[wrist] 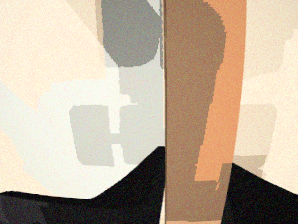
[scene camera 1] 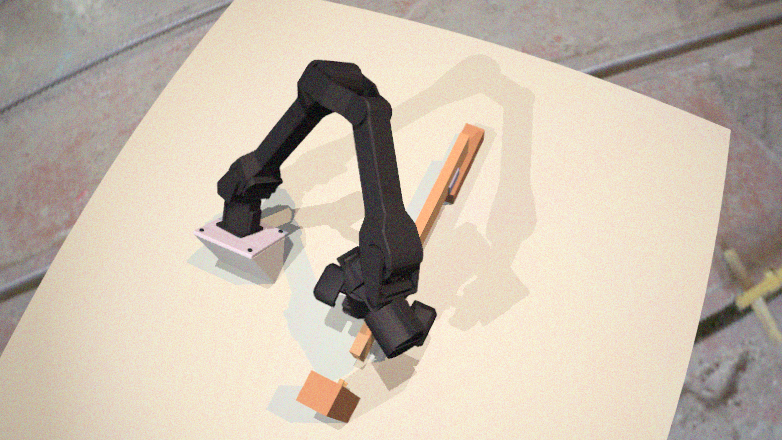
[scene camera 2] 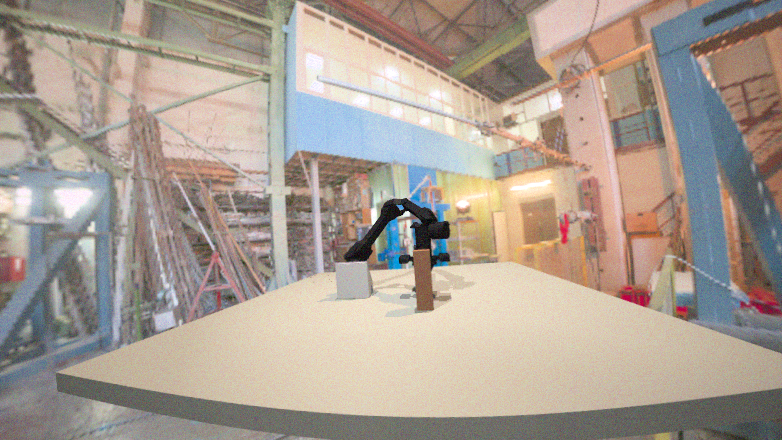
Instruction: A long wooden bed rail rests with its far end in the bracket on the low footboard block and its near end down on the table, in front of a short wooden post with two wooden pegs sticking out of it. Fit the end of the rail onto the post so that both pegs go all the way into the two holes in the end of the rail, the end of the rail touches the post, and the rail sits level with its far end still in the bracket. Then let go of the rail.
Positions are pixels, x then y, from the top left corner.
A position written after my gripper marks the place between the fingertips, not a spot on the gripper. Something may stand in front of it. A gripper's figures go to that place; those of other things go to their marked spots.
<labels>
My gripper (wrist: 180,153): 10 cm from the lens. A wooden bed rail (wrist: 204,54): 4 cm from the lens.
</labels>
